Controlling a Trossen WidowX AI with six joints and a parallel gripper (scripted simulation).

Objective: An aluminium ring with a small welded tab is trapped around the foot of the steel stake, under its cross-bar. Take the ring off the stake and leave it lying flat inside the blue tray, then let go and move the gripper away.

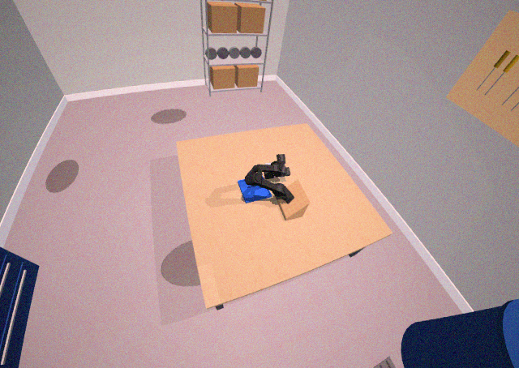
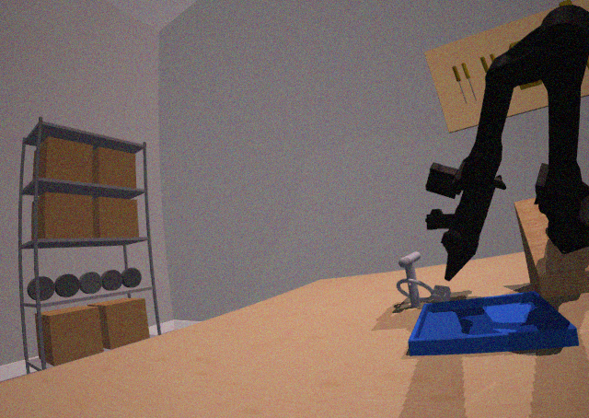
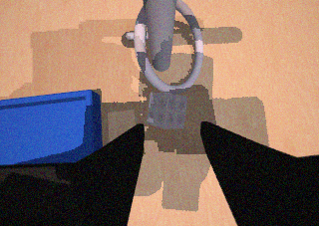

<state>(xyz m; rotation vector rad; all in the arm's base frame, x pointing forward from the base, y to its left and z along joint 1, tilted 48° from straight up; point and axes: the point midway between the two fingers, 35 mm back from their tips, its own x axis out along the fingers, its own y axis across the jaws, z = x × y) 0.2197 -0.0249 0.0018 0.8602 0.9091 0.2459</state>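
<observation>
My gripper tip is now 6 cm short of the aluminium ring, 2 cm to the left of it and 2 cm above it. From my gripper tip the other things lie so: blue tray 4 cm behind, 17 cm to the left, 4 cm below.
</observation>
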